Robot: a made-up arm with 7 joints.
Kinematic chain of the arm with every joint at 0, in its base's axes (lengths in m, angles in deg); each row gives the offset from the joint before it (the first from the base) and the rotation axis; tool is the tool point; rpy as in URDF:
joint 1: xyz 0 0 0.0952 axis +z
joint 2: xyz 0 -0.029 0.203 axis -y
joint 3: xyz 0 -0.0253 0.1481 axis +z
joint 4: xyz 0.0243 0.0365 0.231 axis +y
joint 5: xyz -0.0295 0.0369 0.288 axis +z
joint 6: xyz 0 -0.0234 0.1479 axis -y
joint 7: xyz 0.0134 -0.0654 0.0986 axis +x
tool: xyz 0 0 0 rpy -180 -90 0
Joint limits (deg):
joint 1: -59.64..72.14
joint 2: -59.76..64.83
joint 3: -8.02..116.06
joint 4: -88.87..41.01
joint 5: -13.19..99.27
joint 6: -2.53..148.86
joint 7: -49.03..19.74
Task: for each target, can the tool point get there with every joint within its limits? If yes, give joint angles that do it. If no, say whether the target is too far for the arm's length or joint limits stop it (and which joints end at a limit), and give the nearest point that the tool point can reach.
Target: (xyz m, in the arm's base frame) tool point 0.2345 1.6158 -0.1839
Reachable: no: too far | nearest point 0.2082 0.8293 0.3153 | short by 0.932 m
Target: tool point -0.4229 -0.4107 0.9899
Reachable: yes | joints 50.30 45.06 63.40 16.30 -3.67 8.97 -20.57
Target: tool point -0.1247 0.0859 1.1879
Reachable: yes | joints -23.06 13.99 52.79 6.27 61.43 32.36 -14.42
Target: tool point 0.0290 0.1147 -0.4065
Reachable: no: joint limits stop it (at a limit: joint 1, joint 2, joint 3, joint 4, joint 5) | nearest point -0.1972 0.3699 -0.0030 | short by 0.528 m
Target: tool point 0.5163 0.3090 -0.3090
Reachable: no: joint limits stop it (at a limit: joint 1, joint 2, joint 3, joint 4) | nearest point 0.5415 0.2287 0.2473 | short by 0.563 m
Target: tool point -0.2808 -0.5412 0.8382
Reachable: yes | joints 35.53 29.48 41.30 -30.07 10.67 75.34 6.42
